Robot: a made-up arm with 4 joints.
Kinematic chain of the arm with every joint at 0, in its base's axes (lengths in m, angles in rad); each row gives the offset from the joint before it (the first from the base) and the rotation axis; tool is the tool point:
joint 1: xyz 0 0 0.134 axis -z
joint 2: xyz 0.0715 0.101 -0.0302 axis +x
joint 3: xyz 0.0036 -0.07 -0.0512 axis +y
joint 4: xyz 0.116 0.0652 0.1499 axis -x
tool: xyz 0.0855 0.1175 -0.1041
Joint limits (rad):
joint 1: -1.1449..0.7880
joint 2: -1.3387..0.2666
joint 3: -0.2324..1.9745
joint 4: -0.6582..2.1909
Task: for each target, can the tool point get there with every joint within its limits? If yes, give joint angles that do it. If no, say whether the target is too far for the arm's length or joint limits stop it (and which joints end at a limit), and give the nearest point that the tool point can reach.
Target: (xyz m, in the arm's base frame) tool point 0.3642 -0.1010 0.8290
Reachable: no: too far | nearest point 0.2616 -0.0725 0.2937 | short by 0.546 m
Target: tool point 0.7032 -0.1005 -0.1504
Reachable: no: too far | nearest point 0.4030 -0.0129 -0.0329 | short by 0.334 m
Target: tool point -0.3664 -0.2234 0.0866
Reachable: no: joint limits stop it (at a limit: joint 1, joint 3) | nearest point -0.0985 -0.1770 0.0940 | short by 0.272 m
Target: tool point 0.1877 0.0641 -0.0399
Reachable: yes | joints -0.7137 -0.6546 1.0007 1.1490
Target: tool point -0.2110 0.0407 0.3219
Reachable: no: joint limits stop it (at a limit: joint 1, joint 2, joint 3) | nearest point -0.1012 -0.1278 0.1447 | short by 0.268 m
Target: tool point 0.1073 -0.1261 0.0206
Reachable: yes | joints -0.1819 -1.0334 1.5366 1.1619
